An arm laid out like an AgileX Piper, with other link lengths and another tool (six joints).
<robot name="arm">
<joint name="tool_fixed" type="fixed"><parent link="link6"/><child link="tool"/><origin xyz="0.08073 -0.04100 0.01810" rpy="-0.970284 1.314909 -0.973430"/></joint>
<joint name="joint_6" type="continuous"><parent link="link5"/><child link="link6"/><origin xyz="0.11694 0.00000 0.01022" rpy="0.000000 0.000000 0.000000"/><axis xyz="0.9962 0 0.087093"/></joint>
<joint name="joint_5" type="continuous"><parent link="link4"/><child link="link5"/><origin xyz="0.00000 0.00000 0.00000" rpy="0.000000 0.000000 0.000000"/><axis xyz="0 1 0"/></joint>
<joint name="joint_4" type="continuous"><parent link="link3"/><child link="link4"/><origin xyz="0.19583 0.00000 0.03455" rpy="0.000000 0.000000 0.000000"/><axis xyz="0.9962 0 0.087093"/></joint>
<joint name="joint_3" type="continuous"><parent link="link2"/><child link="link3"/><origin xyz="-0.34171 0.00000 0.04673" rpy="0.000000 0.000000 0.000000"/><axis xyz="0 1 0"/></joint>
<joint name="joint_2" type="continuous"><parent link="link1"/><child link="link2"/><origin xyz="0.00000 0.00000 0.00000" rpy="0.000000 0.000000 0.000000"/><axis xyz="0 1 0"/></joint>
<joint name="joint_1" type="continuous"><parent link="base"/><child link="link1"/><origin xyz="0.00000 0.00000 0.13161" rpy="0.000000 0.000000 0.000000"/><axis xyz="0 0 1"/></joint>
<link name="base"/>
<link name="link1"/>
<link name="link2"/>
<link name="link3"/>
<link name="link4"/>
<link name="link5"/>
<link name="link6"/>
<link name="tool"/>
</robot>
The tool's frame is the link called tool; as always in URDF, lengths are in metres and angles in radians. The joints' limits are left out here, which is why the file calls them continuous.
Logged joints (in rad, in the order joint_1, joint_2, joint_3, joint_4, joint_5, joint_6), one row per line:
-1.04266, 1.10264, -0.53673, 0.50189, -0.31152, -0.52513
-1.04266, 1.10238, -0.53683, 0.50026, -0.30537, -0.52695
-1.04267, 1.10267, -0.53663, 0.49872, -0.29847, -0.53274
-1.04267, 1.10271, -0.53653, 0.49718, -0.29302, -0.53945
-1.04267, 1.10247, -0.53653, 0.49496, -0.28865, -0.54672
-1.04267, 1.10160, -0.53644, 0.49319, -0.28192, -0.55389
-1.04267, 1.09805, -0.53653, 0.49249, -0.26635, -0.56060
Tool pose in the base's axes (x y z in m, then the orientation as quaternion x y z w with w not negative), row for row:
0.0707, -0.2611, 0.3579, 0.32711, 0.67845, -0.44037, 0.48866
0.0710, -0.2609, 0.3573, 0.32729, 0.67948, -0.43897, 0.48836
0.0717, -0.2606, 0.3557, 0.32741, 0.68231, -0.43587, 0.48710
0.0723, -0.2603, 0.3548, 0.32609, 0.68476, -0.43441, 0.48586
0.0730, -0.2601, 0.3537, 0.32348, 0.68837, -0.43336, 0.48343
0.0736, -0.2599, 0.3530, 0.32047, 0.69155, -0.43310, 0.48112
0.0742, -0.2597, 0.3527, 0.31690, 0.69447, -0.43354, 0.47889
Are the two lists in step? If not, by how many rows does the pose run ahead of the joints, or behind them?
The pose runs 2 rows behind the joints: the pose in row i belongs to the joints in row i - 2.
